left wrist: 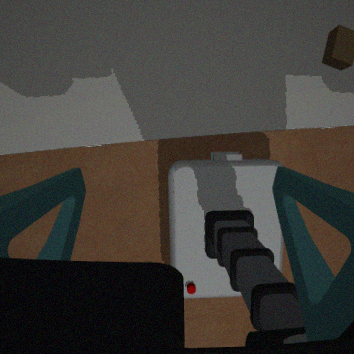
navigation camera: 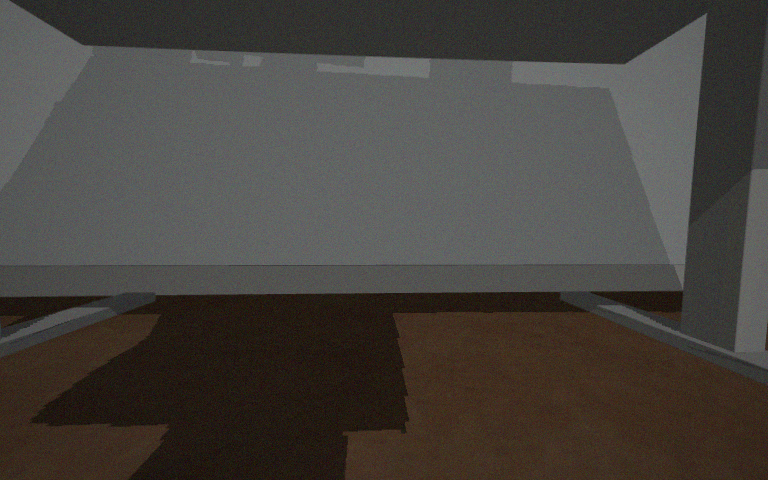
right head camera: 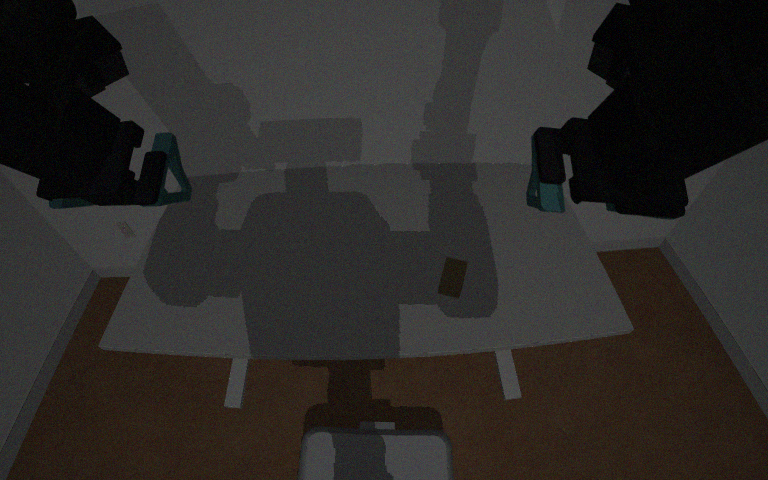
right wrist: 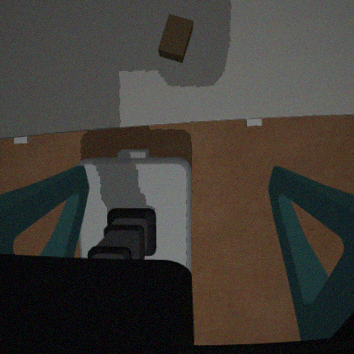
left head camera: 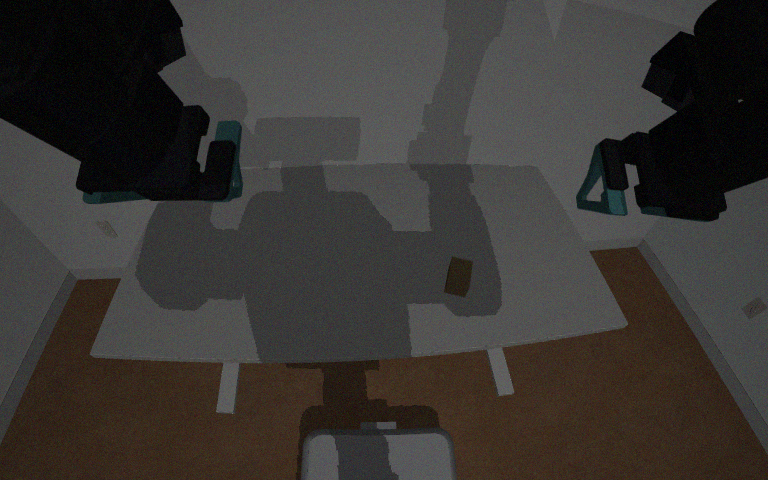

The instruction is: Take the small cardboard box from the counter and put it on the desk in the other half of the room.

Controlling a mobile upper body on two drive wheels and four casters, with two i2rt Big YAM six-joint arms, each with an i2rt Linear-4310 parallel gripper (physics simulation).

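Frame: origin at the left arm's base, x ahead, y left, z up, level; centimetres.
Seen in the pictures: left gripper, fingertip midpoint: point(left wrist: 178, 177) point(right head camera: 154, 195) point(left head camera: 196, 190); right gripper, fingertip midpoint: point(right head camera: 569, 201) point(right wrist: 178, 176) point(left head camera: 610, 205).
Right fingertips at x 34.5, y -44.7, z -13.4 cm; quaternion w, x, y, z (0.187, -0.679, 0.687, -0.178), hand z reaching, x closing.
A point is followed by its place in that frame.
The small brown cardboard box point(left head camera: 458, 276) @(x 61.3, y -42.4, z -64.0 cm) point(right head camera: 452, 277) @(x 61.2, y -42.6, z -64.0 cm) point(left wrist: 341, 47) @(x 62.0, y -42.0, z -64.0 cm) point(right wrist: 176, 38) @(x 61.9, y -43.5, z -64.0 cm) lies on the pale desk point(left head camera: 543, 283) @(x 61.8, y -70.6, z -68.9 cm) point(right head camera: 549, 283) @(x 62.4, y -72.7, z -69.0 cm) point(left wrist: 100, 115) @(x 46.0, y 18.9, z -69.0 cm) point(right wrist: 290, 65) @(x 57.5, y -72.6, z -69.0 cm), right of centre in the head views, inside the robot's shadow. My left gripper point(left head camera: 164, 195) point(right head camera: 116, 200) point(left wrist: 178, 177) @(x 35.0, y -0.4, z -13.2 cm) is open and empty, raised at the far left of the head views. My right gripper point(left head camera: 656, 210) point(right head camera: 580, 206) @(x 34.5, y -44.7, z -13.4 cm) point(right wrist: 178, 176) @(x 34.5, y -44.7, z -13.4 cm) is open and empty, raised at the right and well apart from the box. The counter cannot be made out in these views.
My white base point(left head camera: 419, 452) @(x 23.4, y -36.0, z -115.0 cm) point(right head camera: 416, 452) @(x 24.0, y -36.1, z -115.0 cm) stands close to the desk's near edge. Two desk feet point(left head camera: 228, 387) point(left head camera: 500, 370) stick out on the brown floor. Walls stand at both sides and behind. The desk's dark underside point(navigation camera: 368, 28) spans the navigation view, with a leg point(navigation camera: 719, 169) @(x 83.0, y -76.7, z -109.1 cm) at right.
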